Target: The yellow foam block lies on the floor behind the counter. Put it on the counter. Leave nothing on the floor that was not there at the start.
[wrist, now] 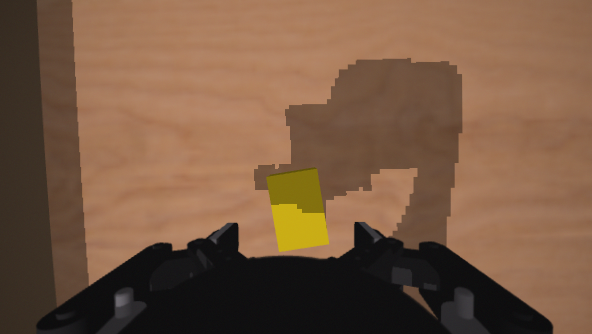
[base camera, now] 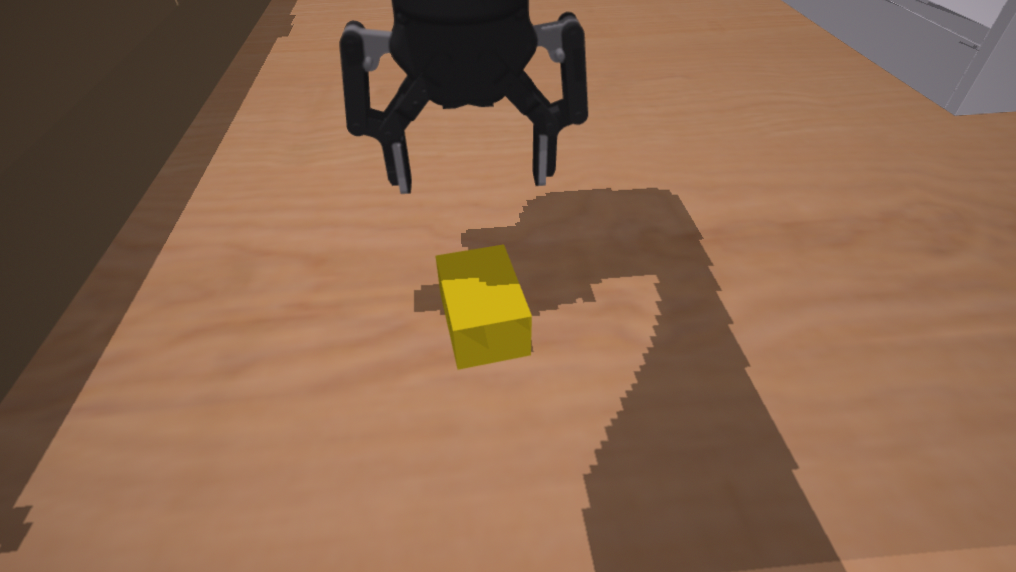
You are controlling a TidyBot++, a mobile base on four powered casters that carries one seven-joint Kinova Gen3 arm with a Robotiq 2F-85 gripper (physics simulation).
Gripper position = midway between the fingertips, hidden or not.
Observation:
I see my gripper [base camera: 473,184], a yellow foam block [base camera: 488,318], a counter [base camera: 101,101] and a white shelf unit [base camera: 954,60].
The yellow foam block shows as well in the wrist view [wrist: 295,196]. My gripper is seen too in the wrist view [wrist: 296,235]. The counter also shows in the wrist view [wrist: 35,296].

